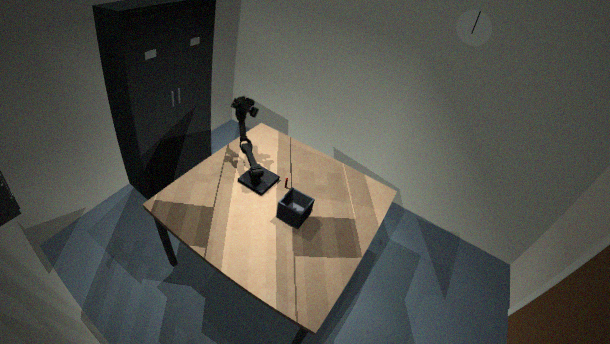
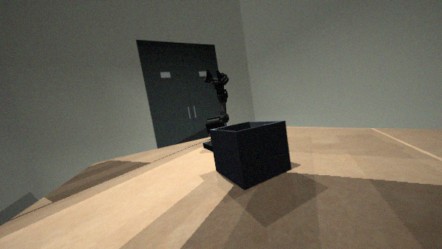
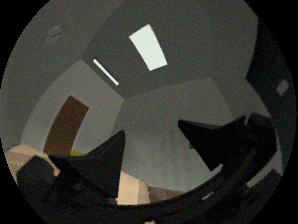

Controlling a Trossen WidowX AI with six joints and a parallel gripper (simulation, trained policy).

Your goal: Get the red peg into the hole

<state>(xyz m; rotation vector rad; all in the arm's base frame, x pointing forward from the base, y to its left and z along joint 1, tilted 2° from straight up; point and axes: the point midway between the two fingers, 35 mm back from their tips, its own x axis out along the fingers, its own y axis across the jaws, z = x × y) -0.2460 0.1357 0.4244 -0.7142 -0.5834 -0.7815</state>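
Now: gripper tip 44 cm above the red peg, 38 cm short of it and 3 cm to the right of it. Round my gripper tip: plate (57 cm ahead, 44 cm below, 14 cm to the right).
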